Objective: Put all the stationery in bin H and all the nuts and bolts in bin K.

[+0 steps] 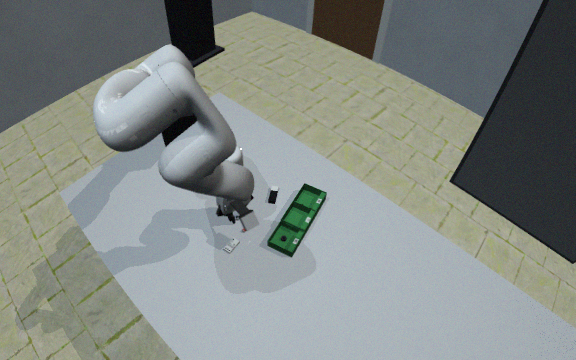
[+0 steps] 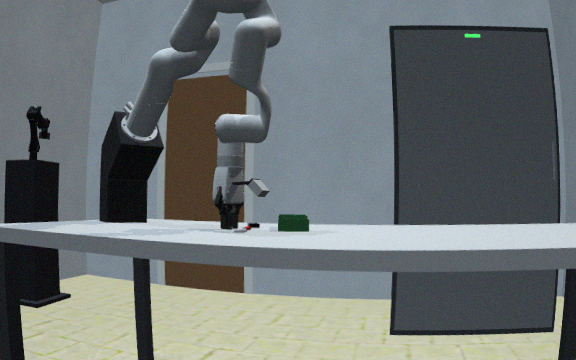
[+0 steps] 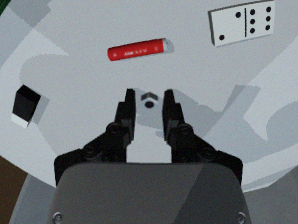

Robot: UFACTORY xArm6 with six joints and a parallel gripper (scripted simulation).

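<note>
Right now my hand is 5 cm short of the red stick, 2 cm above it and 1 cm to the left of it. Round my hand: black nut 17 cm ahead, 3 cm to the left, 1 cm below; then green three-compartment bin 17 cm ahead, 11 cm to the left; then white domino 9 cm to the right, 5 cm ahead, 2 cm below.
</note>
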